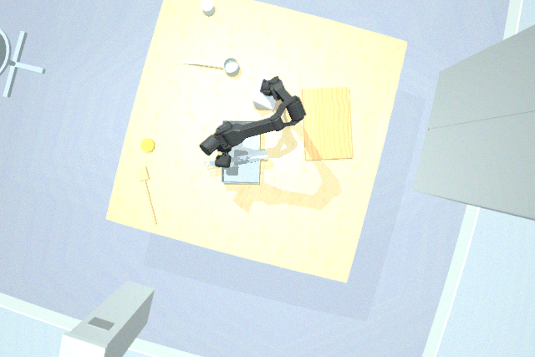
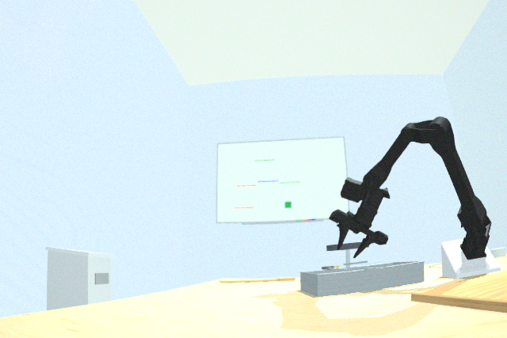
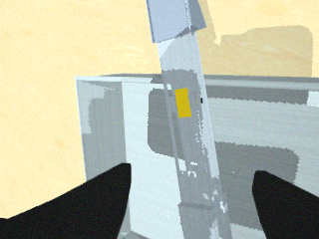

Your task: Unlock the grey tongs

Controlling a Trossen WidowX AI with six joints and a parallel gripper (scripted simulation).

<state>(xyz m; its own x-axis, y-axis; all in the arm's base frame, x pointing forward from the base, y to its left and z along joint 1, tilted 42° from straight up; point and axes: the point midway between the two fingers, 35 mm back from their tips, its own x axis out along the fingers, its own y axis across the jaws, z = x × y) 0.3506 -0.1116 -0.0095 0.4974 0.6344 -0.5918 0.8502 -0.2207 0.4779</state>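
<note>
The yellow lock piece is 3 cm ahead of my gripper tip, 2 cm to the right of it and 3 cm below it. Also, from my gripper tip: wooden board (29 cm behind, 43 cm to the left, 9 cm below); then roasting tin (4 cm behind, 5 cm to the left, 7 cm below).
</note>
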